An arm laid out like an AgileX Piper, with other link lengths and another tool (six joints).
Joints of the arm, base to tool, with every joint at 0 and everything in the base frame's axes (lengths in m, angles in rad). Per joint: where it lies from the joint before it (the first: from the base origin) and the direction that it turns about. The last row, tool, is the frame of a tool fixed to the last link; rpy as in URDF.
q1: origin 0 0 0.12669 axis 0 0 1
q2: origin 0 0 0 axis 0 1 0
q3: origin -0.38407 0 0.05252 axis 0 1 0
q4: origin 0.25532 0 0.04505 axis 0.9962 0 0.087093
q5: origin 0 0 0 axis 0 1 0
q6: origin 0.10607 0 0.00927 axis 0.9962 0 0.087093
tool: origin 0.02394 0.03 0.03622 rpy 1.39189 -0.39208 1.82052
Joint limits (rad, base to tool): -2.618..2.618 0..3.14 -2.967..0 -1.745..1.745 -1.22..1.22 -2.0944..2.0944
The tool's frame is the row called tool.
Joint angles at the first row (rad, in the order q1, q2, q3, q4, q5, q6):
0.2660, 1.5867, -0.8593, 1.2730, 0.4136, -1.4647
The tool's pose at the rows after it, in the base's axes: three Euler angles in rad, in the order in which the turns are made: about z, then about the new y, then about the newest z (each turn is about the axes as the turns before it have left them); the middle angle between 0 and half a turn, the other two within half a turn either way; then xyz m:
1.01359, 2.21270, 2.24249, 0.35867, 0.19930, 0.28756
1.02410, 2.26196, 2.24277, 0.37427, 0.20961, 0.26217
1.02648, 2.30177, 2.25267, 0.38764, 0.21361, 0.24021
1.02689, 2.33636, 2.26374, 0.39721, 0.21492, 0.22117
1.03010, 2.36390, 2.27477, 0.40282, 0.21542, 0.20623
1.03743, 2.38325, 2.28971, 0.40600, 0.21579, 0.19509
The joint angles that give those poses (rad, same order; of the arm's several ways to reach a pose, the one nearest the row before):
0.3080, 1.6838, -0.8890, 1.2825, 0.3701, -1.5013
0.3272, 1.7628, -0.9170, 1.2778, 0.3398, -1.5151
0.3310, 1.8267, -0.9387, 1.2718, 0.3191, -1.5178
0.3310, 1.8768, -0.9520, 1.2658, 0.3019, -1.5174
0.3310, 1.9130, -0.9586, 1.2605, 0.2896, -1.5163
0.3310, 1.9390, -0.9617, 1.2588, 0.2838, -1.5149

